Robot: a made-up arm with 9 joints. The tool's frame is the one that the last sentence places.
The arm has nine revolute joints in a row. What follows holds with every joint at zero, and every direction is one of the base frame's. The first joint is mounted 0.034 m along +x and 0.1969 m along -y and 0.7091 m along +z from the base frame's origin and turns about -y. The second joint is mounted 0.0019 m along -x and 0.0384 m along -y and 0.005 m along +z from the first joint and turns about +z. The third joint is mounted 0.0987 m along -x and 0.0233 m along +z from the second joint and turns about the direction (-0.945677, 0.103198, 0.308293). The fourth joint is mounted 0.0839 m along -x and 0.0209 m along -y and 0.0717 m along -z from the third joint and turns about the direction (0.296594, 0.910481, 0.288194). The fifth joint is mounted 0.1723 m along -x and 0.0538 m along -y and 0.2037 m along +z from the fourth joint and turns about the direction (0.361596, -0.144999, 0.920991). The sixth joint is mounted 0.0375 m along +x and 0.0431 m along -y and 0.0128 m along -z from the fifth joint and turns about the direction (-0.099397, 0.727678, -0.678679). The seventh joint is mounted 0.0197 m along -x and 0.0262 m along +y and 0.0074 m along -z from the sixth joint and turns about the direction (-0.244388, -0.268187, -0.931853). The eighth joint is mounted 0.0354 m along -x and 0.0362 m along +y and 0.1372 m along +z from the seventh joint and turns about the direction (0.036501, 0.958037, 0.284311). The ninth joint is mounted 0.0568 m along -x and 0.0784 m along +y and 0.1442 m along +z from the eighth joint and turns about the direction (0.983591, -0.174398, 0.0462). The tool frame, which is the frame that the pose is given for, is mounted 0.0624 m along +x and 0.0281 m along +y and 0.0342 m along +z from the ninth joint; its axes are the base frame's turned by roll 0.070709, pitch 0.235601 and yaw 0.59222 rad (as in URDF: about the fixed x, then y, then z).
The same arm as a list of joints. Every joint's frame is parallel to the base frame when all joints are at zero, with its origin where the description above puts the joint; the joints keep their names.
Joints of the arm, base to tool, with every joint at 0 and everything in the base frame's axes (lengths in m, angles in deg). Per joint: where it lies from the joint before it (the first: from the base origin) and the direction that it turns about. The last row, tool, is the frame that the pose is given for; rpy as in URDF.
joint 1: axis 0 -1 0 offset 0.034 -0.1969 0.7091
joint 2: axis 0 0 1 offset -0.0019 -0.0384 0.005
joint 3: axis -0.945677 0.103198 0.308293 offset -0.0987 0 0.0233
joint 4: axis 0.296594 0.910481 0.288194 offset -0.0839 -0.0209 -0.0717
joint 5: axis 0.361596 -0.144999 0.920991 offset -0.1723 -0.0538 0.2037
joint 6: axis -0.099397 0.727678 -0.678679 offset 0.0375 -0.0431 -0.0128
joint 7: axis -0.244388 -0.268187 -0.931853 offset -0.0197 0.0262 -0.0074
joint 8: axis 0.036501 0.958037 0.284311 offset -0.0354 0.0362 0.1372
joint 9: axis 0.983591 -0.174398 0.0462 offset -0.0568 0.0784 0.1442
tool: offset 0.0624 0.0281 0.0342 rpy 4.05 13.5 33.93

